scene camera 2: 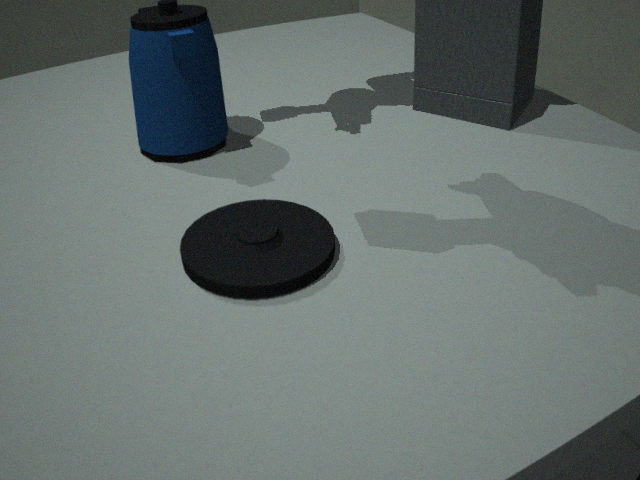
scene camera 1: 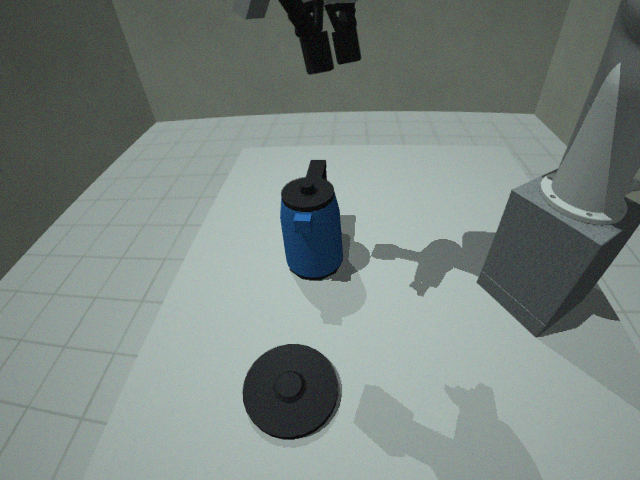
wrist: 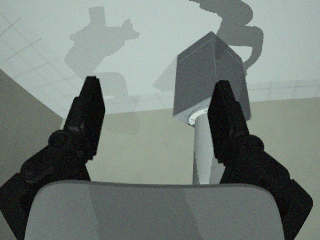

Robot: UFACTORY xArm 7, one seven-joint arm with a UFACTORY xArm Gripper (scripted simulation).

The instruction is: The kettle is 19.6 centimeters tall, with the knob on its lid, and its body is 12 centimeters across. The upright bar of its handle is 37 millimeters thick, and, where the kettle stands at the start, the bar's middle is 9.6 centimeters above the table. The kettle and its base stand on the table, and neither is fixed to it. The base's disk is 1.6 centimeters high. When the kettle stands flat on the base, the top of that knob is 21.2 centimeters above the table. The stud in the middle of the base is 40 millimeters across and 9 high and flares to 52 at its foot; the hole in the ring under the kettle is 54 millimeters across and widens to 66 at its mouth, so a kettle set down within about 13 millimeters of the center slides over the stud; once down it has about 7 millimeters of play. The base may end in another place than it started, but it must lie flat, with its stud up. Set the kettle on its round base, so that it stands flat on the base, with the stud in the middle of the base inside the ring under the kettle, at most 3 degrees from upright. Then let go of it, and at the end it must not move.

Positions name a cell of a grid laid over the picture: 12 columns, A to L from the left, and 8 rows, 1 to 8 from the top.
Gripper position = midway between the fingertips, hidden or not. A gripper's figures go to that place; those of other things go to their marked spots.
Labels:
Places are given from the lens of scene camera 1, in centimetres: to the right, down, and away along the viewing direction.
my gripper (scene camera 1: G2): 2, -21, 36
blue kettle (scene camera 1: F5): -1, 0, 58
black round base (scene camera 1: F7): -4, 23, 47
The marked spots on the blue kettle and the black round base are 25 cm apart.

